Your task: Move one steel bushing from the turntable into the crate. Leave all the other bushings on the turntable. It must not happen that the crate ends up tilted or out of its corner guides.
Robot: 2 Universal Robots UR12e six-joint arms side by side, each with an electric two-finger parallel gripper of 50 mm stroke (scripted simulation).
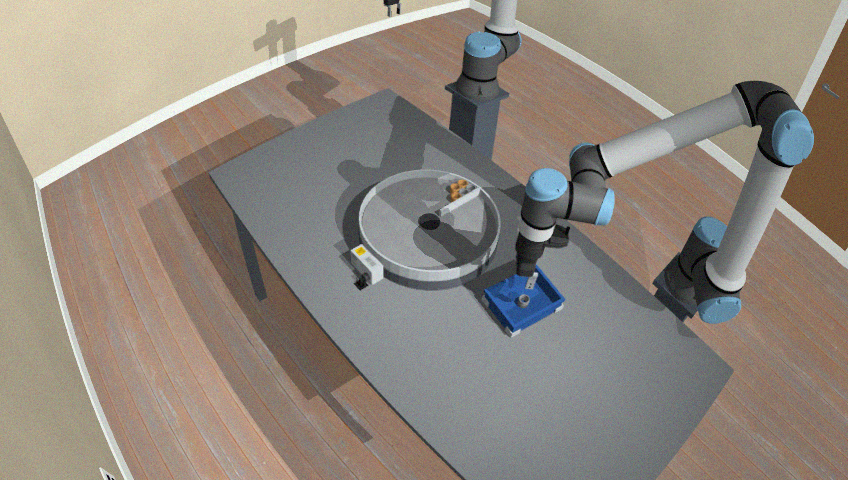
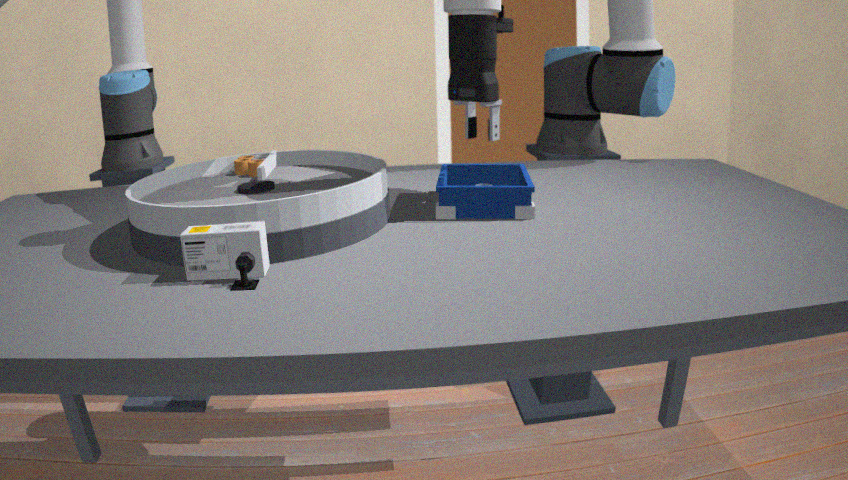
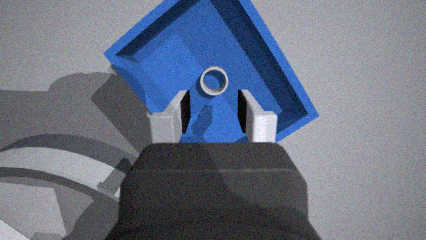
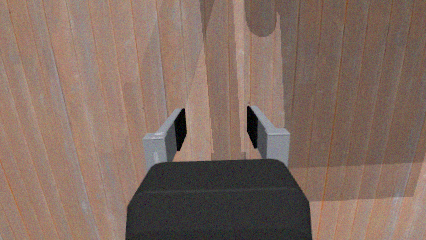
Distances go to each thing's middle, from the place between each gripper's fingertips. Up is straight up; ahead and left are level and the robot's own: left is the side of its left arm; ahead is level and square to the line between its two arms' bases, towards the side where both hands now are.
The blue crate [image 2: 498, 201] is 100 mm below my left hand [image 2: 482, 139]. From my left hand the other things lie so: turntable [image 1: 397, 221] 360 mm to the right, 80 mm ahead, 70 mm below.
Right now my right hand is 1200 mm to the right of the turntable, 580 mm short of it and 120 mm above it.
